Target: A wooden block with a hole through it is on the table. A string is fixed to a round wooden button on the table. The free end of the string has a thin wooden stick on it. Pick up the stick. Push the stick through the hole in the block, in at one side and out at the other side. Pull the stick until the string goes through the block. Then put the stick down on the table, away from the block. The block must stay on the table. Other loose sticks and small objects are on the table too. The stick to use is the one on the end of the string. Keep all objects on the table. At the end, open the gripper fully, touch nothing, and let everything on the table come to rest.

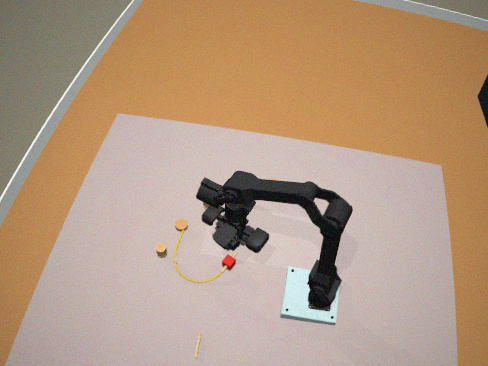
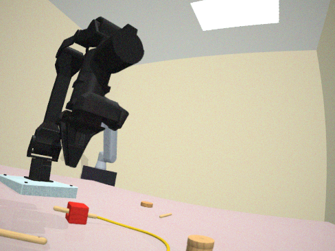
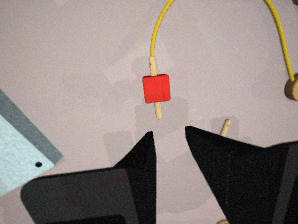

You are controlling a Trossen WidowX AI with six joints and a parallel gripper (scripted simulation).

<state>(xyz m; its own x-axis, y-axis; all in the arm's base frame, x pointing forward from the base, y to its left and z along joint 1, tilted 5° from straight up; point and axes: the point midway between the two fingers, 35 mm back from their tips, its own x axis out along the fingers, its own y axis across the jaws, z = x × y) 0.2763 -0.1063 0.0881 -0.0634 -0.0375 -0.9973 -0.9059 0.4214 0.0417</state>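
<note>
My gripper tip is 1 cm short of the red block, 2 cm to the right of it and 7 cm above it. The rest, counted from my gripper tip: round button 18 cm ahead, 9 cm to the right, 8 cm below.
</note>
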